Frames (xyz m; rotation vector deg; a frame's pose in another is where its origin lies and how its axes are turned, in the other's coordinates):
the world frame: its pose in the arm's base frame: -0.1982 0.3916 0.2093 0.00 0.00 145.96
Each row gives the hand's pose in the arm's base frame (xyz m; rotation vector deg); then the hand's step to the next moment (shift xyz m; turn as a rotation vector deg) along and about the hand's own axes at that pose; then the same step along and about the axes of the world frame.
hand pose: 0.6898 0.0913 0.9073 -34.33 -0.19 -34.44
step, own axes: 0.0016 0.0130 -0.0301 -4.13 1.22 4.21
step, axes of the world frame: -0.0073 0.0050 -0.0316 4.65 -3.17 2.14
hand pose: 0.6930 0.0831 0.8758 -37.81 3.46 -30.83
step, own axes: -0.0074 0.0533 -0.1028 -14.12 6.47 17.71
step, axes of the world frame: -0.0070 0.0188 -0.1143 16.32 -14.66 8.58
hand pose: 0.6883 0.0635 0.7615 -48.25 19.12 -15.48
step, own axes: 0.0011 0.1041 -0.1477 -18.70 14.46 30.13
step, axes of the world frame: 0.0190 0.0546 -0.1712 23.60 -28.09 10.99
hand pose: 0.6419 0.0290 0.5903 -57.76 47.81 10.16
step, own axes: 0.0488 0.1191 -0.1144 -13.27 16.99 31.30
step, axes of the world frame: 0.0504 0.0799 -0.1440 21.62 -30.70 5.84
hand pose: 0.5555 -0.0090 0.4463 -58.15 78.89 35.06
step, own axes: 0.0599 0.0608 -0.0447 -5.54 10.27 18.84
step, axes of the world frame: 0.0422 0.0547 -0.0671 12.49 -18.27 1.14
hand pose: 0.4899 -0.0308 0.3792 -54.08 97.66 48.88
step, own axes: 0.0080 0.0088 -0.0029 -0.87 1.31 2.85
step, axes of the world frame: 0.0088 0.0062 -0.0058 1.65 -2.80 0.17
